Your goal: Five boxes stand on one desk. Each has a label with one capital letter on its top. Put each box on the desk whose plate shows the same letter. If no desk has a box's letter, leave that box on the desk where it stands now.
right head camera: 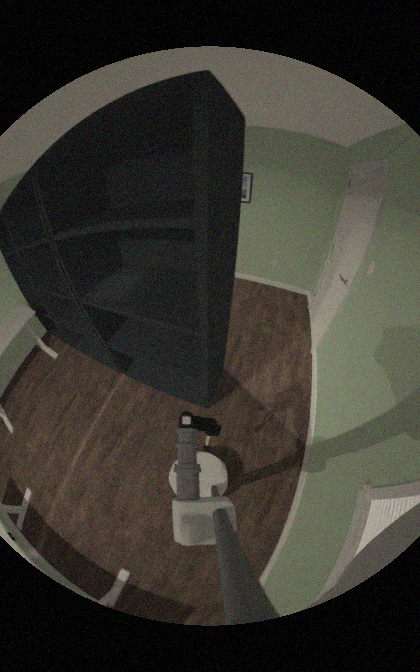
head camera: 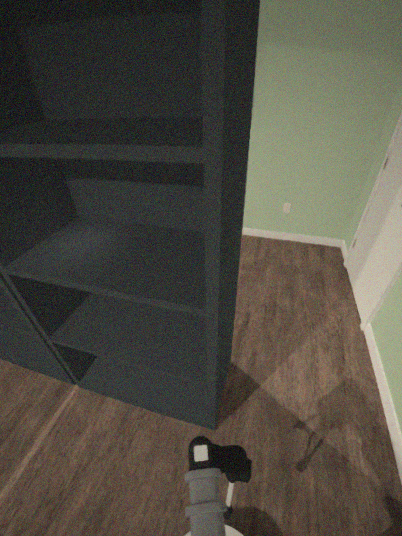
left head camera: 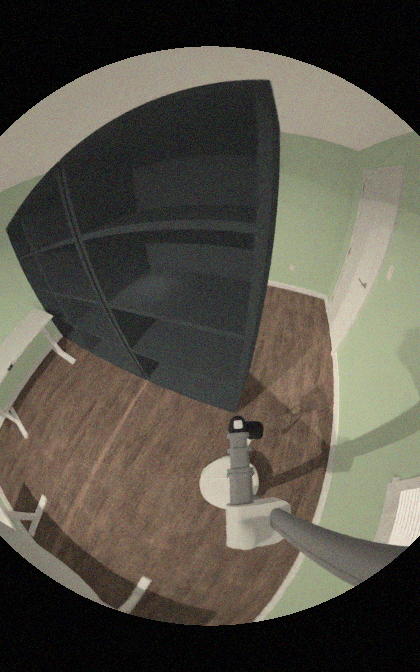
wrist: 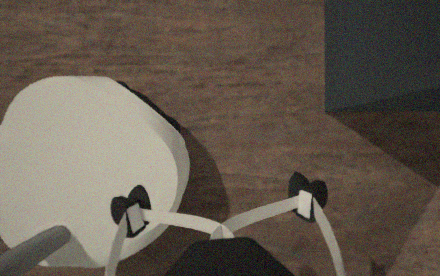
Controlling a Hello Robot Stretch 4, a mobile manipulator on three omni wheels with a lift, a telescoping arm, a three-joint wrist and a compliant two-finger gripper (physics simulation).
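Note:
My gripper [wrist: 219,195] is open in the wrist view, its two dark fingertips wide apart with floor and part of my white base between and behind them. In the head views it hangs mostly hidden under the black wrist [head camera: 220,459] [left head camera: 246,428] [right head camera: 200,424]. A white desk [left head camera: 24,330] [right head camera: 12,327] shows in part at the left edge of both side head views. Another desk shows in part at the lower left, with its white legs [left head camera: 136,594] [right head camera: 117,586]. No box, label or letter plate can be made out.
A tall dark shelf unit [head camera: 214,250] [left head camera: 262,225] [right head camera: 217,250] stands close in front of my arm; its lower corner [wrist: 380,55] shows in the wrist view. A green wall with a white door [left head camera: 367,240] [right head camera: 352,240] is at the right, and a window [left head camera: 407,515] [right head camera: 390,510] at the lower right.

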